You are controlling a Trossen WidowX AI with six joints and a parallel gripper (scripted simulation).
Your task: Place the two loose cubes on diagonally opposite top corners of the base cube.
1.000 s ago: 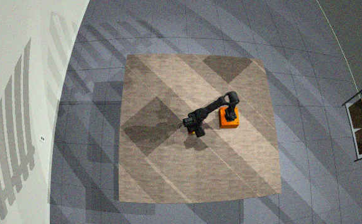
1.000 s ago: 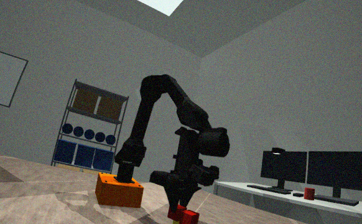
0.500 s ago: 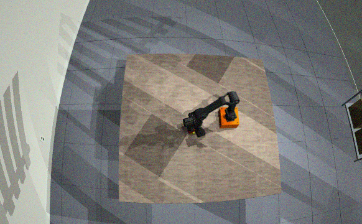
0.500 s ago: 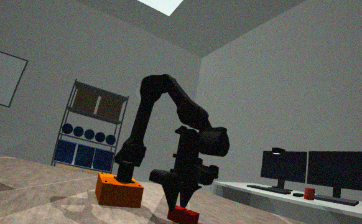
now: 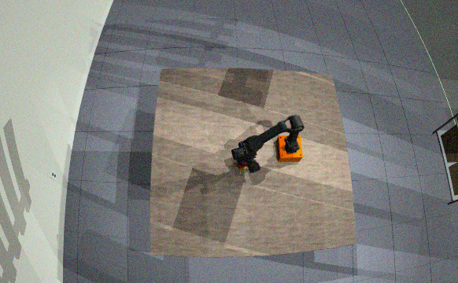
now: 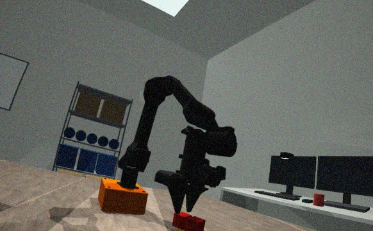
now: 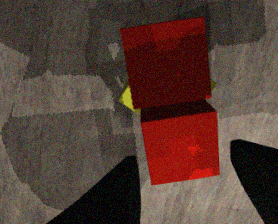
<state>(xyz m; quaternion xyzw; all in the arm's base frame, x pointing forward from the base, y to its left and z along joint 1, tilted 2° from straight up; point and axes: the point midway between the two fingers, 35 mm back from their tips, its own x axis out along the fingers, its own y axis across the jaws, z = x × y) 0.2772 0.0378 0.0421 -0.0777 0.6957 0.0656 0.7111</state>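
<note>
Now: the yellow cube 2 cm ahead of my gripper tip and 6 cm below it.
</note>
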